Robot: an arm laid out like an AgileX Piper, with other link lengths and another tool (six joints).
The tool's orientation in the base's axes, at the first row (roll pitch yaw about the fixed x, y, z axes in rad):
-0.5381 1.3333 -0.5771
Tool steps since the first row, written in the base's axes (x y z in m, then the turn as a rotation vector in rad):
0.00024 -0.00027 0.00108 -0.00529 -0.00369 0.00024
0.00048 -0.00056 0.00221 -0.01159 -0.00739 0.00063
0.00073 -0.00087 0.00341 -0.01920 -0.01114 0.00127
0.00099 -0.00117 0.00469 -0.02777 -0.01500 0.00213
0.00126 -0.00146 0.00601 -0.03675 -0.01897 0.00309
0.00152 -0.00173 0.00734 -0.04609 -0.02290 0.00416
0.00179 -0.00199 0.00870 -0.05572 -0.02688 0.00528
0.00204 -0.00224 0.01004 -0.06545 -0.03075 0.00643
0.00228 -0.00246 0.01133 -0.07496 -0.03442 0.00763
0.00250 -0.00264 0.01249 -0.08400 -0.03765 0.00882
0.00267 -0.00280 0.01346 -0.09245 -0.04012 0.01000
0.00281 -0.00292 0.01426 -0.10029 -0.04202 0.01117
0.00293 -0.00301 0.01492 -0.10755 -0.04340 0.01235
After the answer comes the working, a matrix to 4 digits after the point.
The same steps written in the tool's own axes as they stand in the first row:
-0.00097 -0.00039 0.00046 -0.00080 -0.00396 -0.00504
-0.00198 -0.00080 0.00093 -0.00195 -0.00799 -0.01103
-0.00306 -0.00124 0.00143 -0.00359 -0.01218 -0.01825
-0.00421 -0.00167 0.00195 -0.00562 -0.01655 -0.02637
-0.00541 -0.00211 0.00249 -0.00781 -0.02106 -0.03487
-0.00661 -0.00252 0.00302 -0.01019 -0.02556 -0.04369
-0.00785 -0.00293 0.00356 -0.01267 -0.03013 -0.05279
-0.00907 -0.00333 0.00408 -0.01521 -0.03460 -0.06198
-0.01025 -0.00369 0.00458 -0.01778 -0.03887 -0.07096
-0.01131 -0.00400 0.00504 -0.02030 -0.04268 -0.07948
-0.01220 -0.00426 0.00541 -0.02280 -0.04570 -0.08746
-0.01293 -0.00447 0.00571 -0.02524 -0.04812 -0.09485
-0.01354 -0.00463 0.00596 -0.02764 -0.05001 -0.10168

The tool's axes in the first row as the columns of a matrix, in the base's axes (rounded; the answer above uses it unrounded):
0.1972 0.0510 0.9790
-0.1284 0.9914 -0.0258
-0.9719 -0.1206 0.2020

